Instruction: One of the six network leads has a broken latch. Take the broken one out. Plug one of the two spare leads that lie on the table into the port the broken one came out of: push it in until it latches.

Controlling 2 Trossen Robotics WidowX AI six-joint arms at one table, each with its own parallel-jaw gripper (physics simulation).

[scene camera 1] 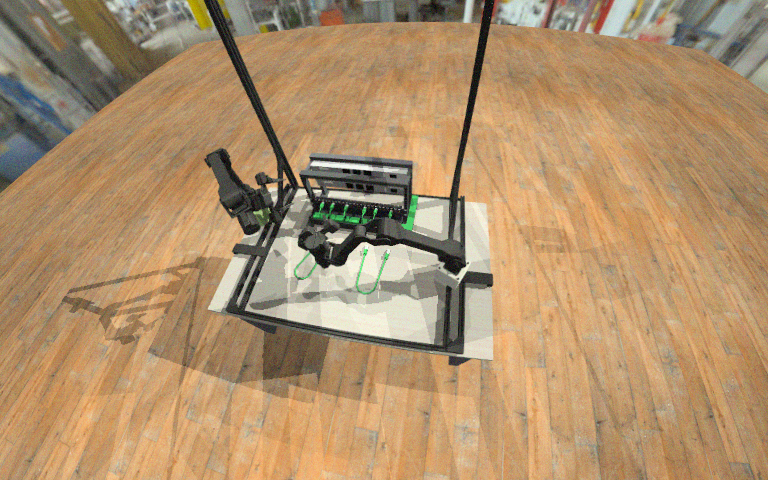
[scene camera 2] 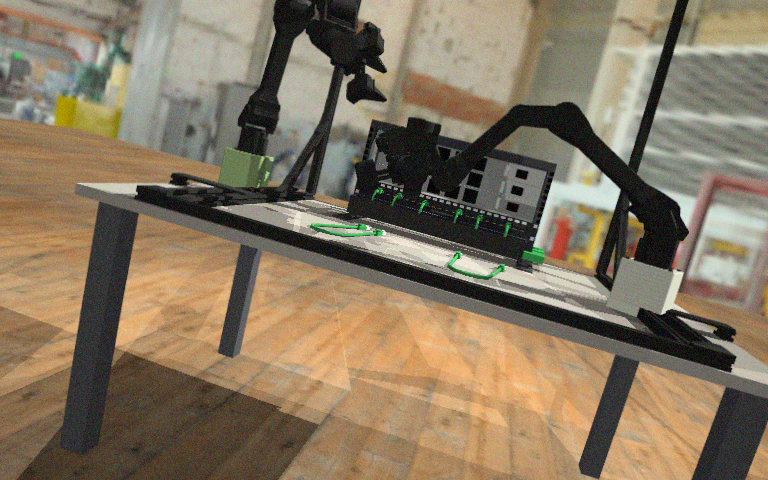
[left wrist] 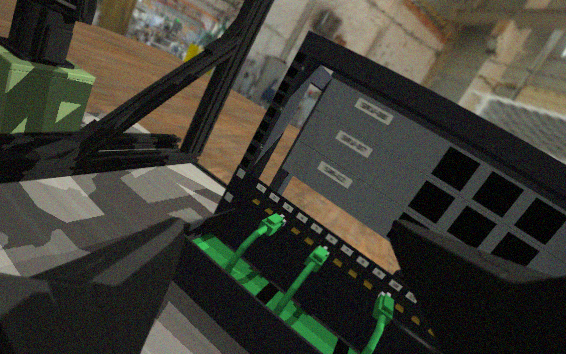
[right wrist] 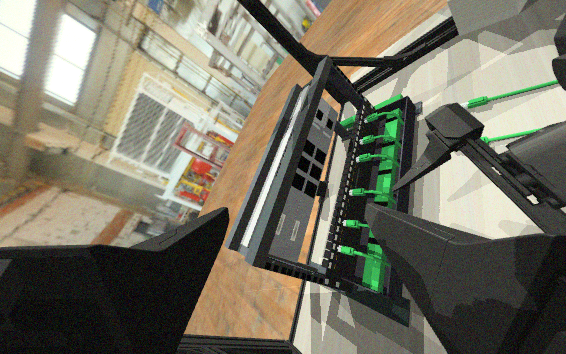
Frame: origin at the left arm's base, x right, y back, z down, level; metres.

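Seen in the pictures: left gripper, fingertip midpoint: [scene camera 1: 315, 220] [scene camera 2: 389, 165] [left wrist: 289, 229]; right gripper, fingertip midpoint: [scene camera 1: 289, 191] [scene camera 2: 385, 86] [right wrist: 296, 211]; left arm's base, link origin: [scene camera 1: 453, 265] [scene camera 2: 653, 264]; right arm's base, link origin: [scene camera 2: 250, 152] [left wrist: 35, 54].
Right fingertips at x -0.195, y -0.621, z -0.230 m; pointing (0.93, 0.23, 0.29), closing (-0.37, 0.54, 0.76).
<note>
Pixels of each thing's top centre, then the offset from my right fingertips to it. "pt": a spot on its surface instead. Level surfaces: height alone.
- plug, surface spot: [left wrist: 272, 224] pt dx +0.124, dy -0.042, dz +0.241 m
- spare lead, surface spot: [scene camera 2: 475, 276] [scene camera 1: 367, 293] pt dx -0.066, dy +0.384, dz +0.330 m
- table, surface height: dz +0.332 m
Six green leads sit in the black patch panel [scene camera 2: 436, 222] [left wrist: 345, 295]. Three of their plugs show in the left wrist view: one plug [left wrist: 272, 224] at the upper left, a second [left wrist: 318, 256] in the middle and a third [left wrist: 384, 306] at the lower right. I cannot tell which latch is broken. My left gripper [left wrist: 289, 229] is open and empty in front of the panel, its fingers apart and clear of the plugs. One spare lead [scene camera 1: 368, 292] [scene camera 2: 475, 276] lies looped on the table; the other [scene camera 1: 303, 277] [scene camera 2: 378, 232] is partly hidden by my left arm in scene camera 1. My right gripper [scene camera 2: 385, 84] [right wrist: 296, 211] is open and empty, high up.
A dark rack frame [left wrist: 430, 107] with grey server units [left wrist: 345, 125] rises behind the panel. A green block [scene camera 2: 533, 255] sits at the panel's right end. Black frame posts [scene camera 1: 470, 113] [scene camera 1: 254, 101] stand at both sides of the table [scene camera 1: 339, 305].
</note>
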